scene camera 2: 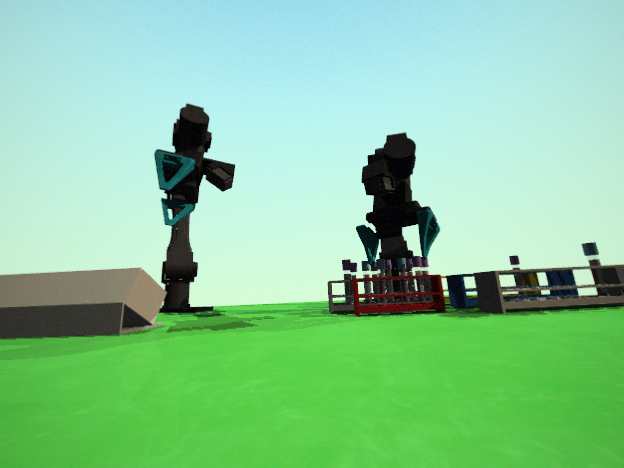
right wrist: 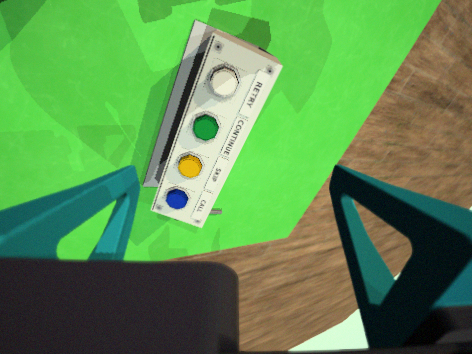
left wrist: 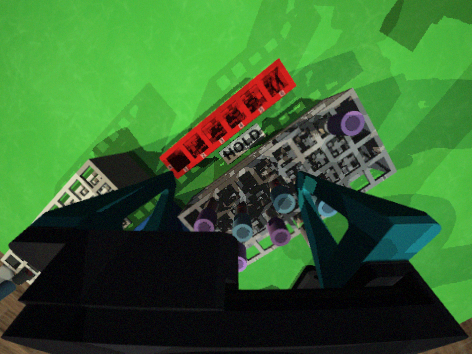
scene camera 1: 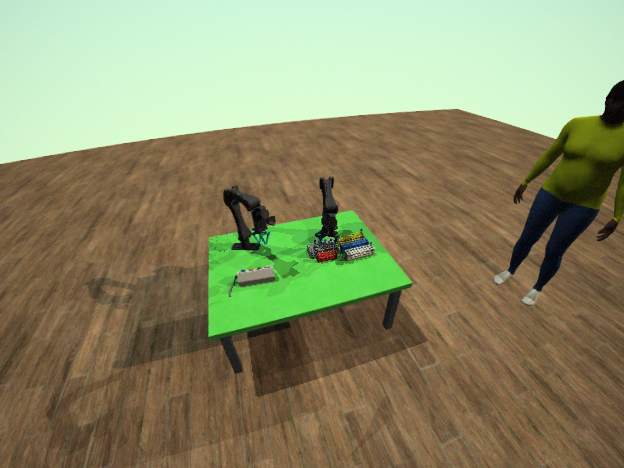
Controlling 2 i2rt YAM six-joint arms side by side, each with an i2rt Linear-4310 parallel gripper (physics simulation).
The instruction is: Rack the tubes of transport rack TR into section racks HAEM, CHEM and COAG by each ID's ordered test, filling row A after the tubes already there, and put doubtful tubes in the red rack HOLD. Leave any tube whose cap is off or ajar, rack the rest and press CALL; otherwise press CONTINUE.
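Frame: origin at the left arm's base, x down, y ahead, z right, level; centimetres.
Seen in the pictures: left gripper, fingertip midpoint: (scene camera 2: 395, 261) (left wrist: 235, 177) (scene camera 1: 327, 245); right gripper, fingertip midpoint: (scene camera 2: 166, 208) (right wrist: 234, 176) (scene camera 1: 262, 243); right arm's base, link origin: (scene camera 2: 175, 311) (scene camera 1: 246, 246).
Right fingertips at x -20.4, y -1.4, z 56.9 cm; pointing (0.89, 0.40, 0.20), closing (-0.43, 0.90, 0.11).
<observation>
A point is followed by its place in that frame.
The grey transport rack (left wrist: 371, 131) @[x -5.7, y 9.4, z 28.2 cm] holds violet-capped and light-blue-capped tubes, among them a violet-capped tube (left wrist: 352, 123) @[x -9.4, y 13.5, z 27.0 cm] apart near its far corner and a light-blue-capped tube (left wrist: 285, 202) @[x -9.4, y 15.1, z 20.3 cm]. My left gripper (left wrist: 235, 177) @[x -8.4, y 19.1, z 20.3 cm] (scene camera 2: 399, 259) @[x -8.4, y 19.1, z 20.3 cm] (scene camera 1: 327, 237) @[x -8.4, y 19.1, z 20.3 cm] is open above this rack and its tubes, with nothing between the fingers. The red HOLD rack (left wrist: 287, 75) @[x -5.7, y 18.3, z 29.3 cm] (scene camera 2: 439, 292) @[x -3.0, y 26.0, z 19.2 cm] shows no tubes in the left wrist view. My right gripper (right wrist: 234, 176) @[x -20.4, y -1.4, z 56.9 cm] (scene camera 2: 173, 195) is open and empty, high over the table. The button box (right wrist: 212, 102) @[x -6.0, y 2.5, z 61.7 cm] (scene camera 1: 255, 276) @[x -5.5, y 4.4, z 69.4 cm] shows RETRY, CONTINUE, SKIP and CALL. Tube IDs are unreadable.
A white rack (scene camera 2: 487, 292) @[x -2.7, y 30.7, z 14.9 cm] (scene camera 1: 359, 251) @[x -5.7, y 36.5, z 8.2 cm], a blue rack (scene camera 2: 456, 292) @[x -2.6, y 23.7, z 11.3 cm] (scene camera 1: 354, 245) @[x -3.0, y 28.3, z 2.5 cm] and a yellow rack (scene camera 1: 351, 238) @[x -3.0, y 21.7, z -2.6 cm] stand right of the red rack in scene camera 1. A few tubes stand up there. A person (scene camera 1: 579, 161) stands beyond the table's right side.
</observation>
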